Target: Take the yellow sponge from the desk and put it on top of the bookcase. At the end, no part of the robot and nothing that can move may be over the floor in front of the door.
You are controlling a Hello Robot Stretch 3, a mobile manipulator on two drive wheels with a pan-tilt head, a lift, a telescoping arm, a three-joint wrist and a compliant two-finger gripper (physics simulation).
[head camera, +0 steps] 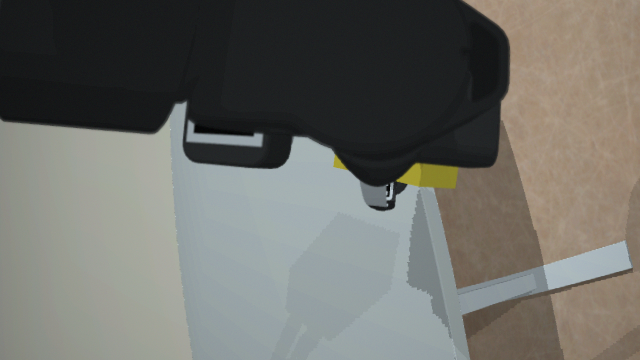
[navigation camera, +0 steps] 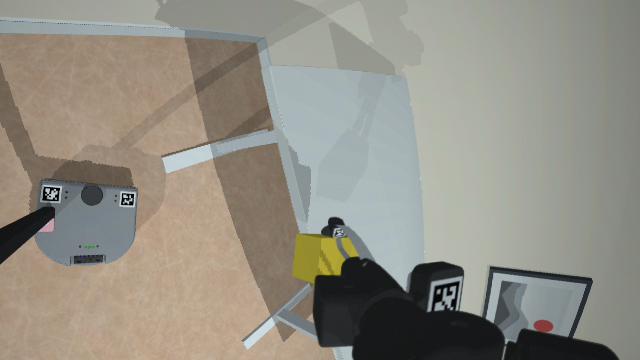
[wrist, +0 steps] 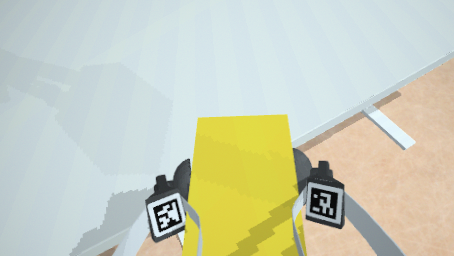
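Pixels of known places: gripper, between the fingertips: (wrist: 241,173); robot's base, origin of its link: (navigation camera: 92,194).
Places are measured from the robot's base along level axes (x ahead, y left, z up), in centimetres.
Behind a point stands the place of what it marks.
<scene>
The yellow sponge (head camera: 439,176) @(x 0.6, y -24.6, z 103.5 cm) (navigation camera: 306,255) @(x -1.3, y -24.4, z 103.5 cm) (wrist: 240,150) @(x -2.1, y -31.7, z 105.7 cm) is held between the two fingertips of my gripper (navigation camera: 332,250) @(x -2.1, y -31.7, z 102.3 cm) (wrist: 241,173) @(x -2.1, y -31.7, z 102.3 cm), which is shut on it. The sponge is raised above the pale desk (head camera: 240,225) @(x 12.5, y -72.5, z 95.1 cm) (navigation camera: 390,150) @(x 23.8, y -71.4, z 95.1 cm) (wrist: 250,60) @(x -5.0, y -52.9, z 95.1 cm), and the desk's floor-side edge passes behind it in the wrist view. In the head view the dark wrist covers most of the sponge and gripper. In the navigation view one fingertip shows beside the sponge; the other is hidden. The bookcase and the door do not show in these views.
My base (navigation camera: 90,225) @(x -10.8, y -0.2, z 16.0 cm) stands on the brown floor (navigation camera: 175,260) @(x -31.1, y -39.6, z 0.1 cm), away from the desk's long edge. Desk feet (head camera: 585,265) (navigation camera: 187,157) stick out over the floor. A wall (head camera: 85,240) @(x 24.2, y -113.8, z 118.3 cm) (navigation camera: 500,150) @(x 30.9, y -110.6, z 130.7 cm) runs along the desk's other side, with a framed picture (navigation camera: 562,305) @(x -38.3, y -139.9, z 164.5 cm) on it.
</scene>
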